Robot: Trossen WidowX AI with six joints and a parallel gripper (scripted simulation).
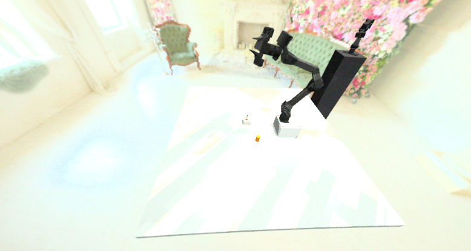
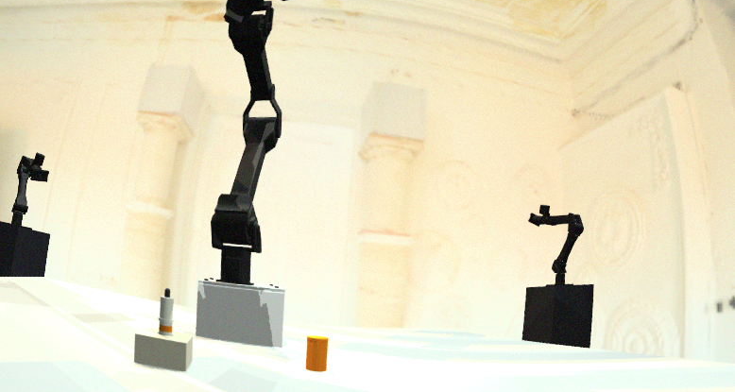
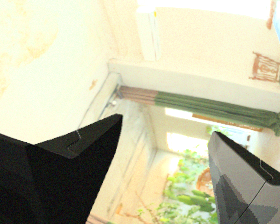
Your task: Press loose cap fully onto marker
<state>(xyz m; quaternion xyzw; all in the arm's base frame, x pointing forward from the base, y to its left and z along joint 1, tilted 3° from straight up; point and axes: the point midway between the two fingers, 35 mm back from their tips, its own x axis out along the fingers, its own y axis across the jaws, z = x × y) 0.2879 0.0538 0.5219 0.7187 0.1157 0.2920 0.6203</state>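
My gripper tip is now 610 mm above the orange cap, 130 mm past it and 100 mm to the right of it. Round my gripper tip: beige holder block 620 mm below, 90 mm to the right, 40 mm behind.
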